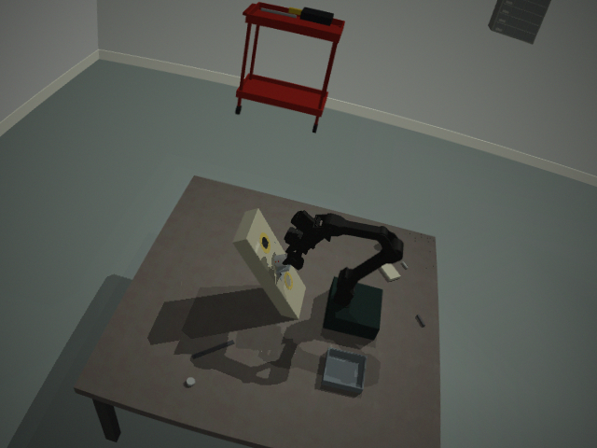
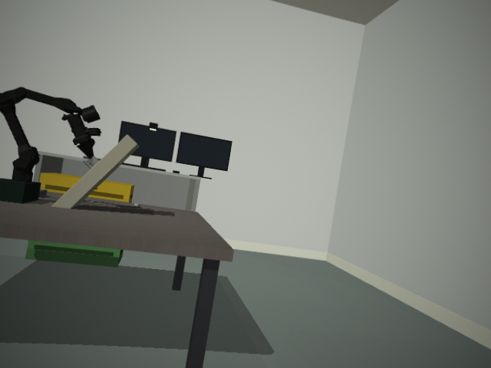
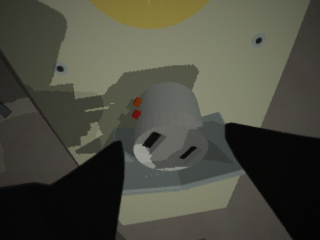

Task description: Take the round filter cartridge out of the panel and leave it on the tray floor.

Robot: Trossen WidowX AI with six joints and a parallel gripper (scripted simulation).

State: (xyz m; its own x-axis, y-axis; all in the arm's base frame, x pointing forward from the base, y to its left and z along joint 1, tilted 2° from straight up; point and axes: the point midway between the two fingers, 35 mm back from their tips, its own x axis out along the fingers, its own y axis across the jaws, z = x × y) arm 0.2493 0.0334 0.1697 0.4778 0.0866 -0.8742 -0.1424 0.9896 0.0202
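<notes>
Now: the round cartridge 1 cm below my gripper tip and 1 cm ahead of it. The rest, counted from my gripper tip: cream pad 43 cm behind, 37 cm to the right, 22 cm below.
</notes>
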